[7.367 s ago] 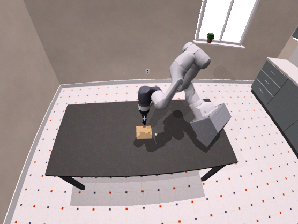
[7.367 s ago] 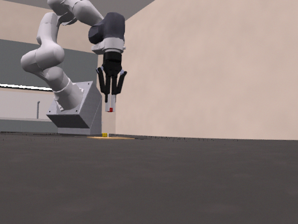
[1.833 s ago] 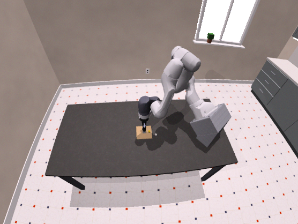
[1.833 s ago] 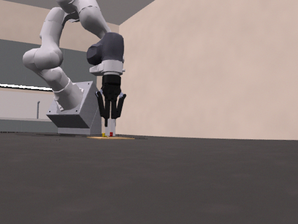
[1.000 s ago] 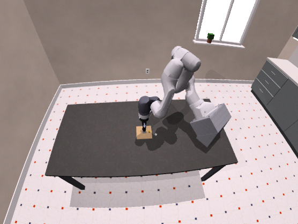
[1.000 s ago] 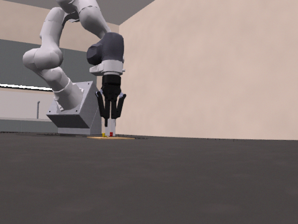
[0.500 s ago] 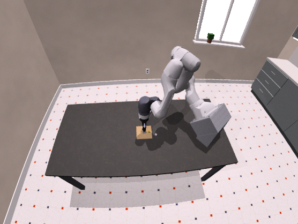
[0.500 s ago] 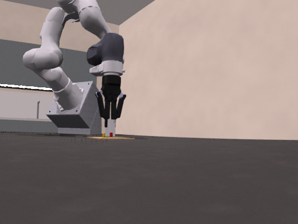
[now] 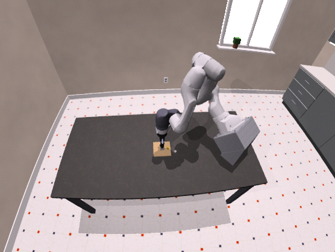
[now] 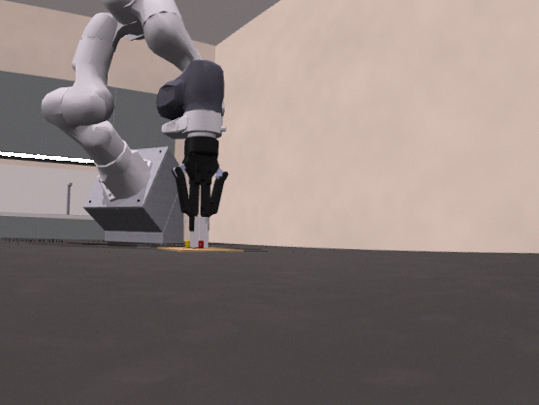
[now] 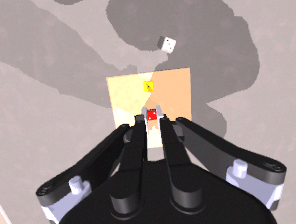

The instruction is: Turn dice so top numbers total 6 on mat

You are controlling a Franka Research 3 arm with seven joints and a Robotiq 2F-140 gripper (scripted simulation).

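Now: hand 3 cm above the red die. The rest, counted from my hand: tan mat (4 cm below); yellow die (5 cm behind, 3 cm below, 1 cm to the left); white die (9 cm behind, 7 cm to the left, 3 cm below).
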